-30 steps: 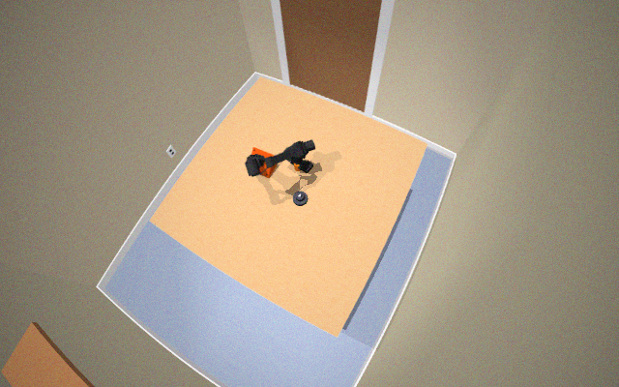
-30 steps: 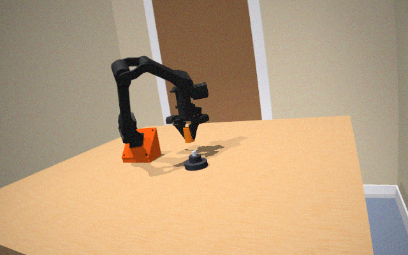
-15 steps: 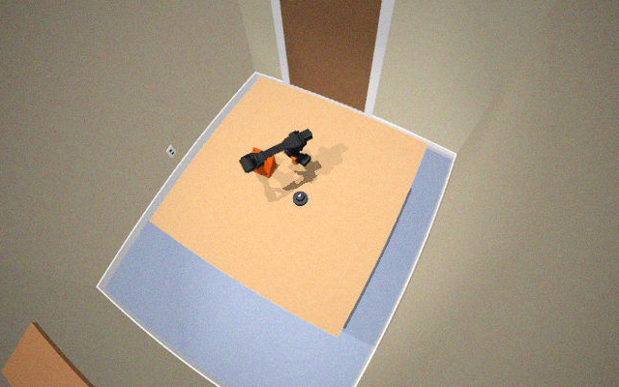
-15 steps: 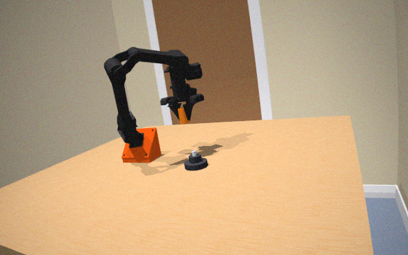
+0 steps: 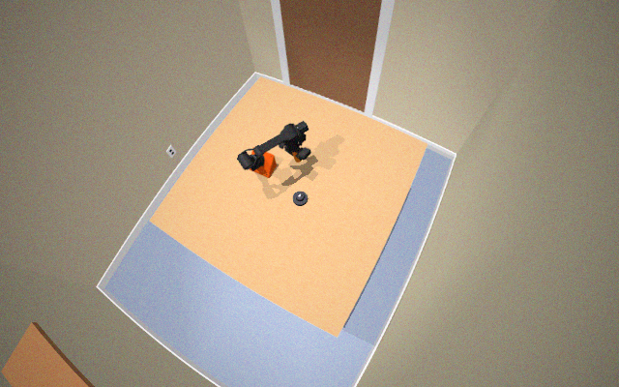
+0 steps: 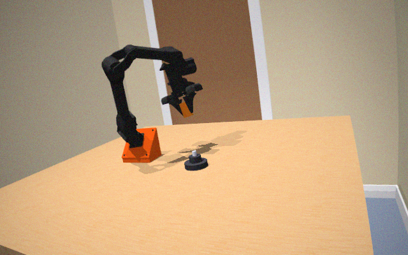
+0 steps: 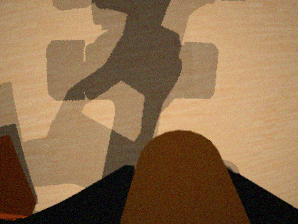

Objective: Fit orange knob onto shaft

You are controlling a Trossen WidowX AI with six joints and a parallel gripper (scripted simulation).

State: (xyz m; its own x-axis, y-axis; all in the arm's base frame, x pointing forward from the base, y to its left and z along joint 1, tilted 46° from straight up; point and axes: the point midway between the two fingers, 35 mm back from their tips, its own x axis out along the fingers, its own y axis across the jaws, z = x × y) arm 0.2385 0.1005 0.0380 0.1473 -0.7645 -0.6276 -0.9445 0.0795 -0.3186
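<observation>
Now: gripper tip 30 mm below the orange knob and 10 mm past it. The rest, counted from my gripper tip: round pedestal: 160 mm to the right, 140 mm below, 60 mm ahead.
</observation>
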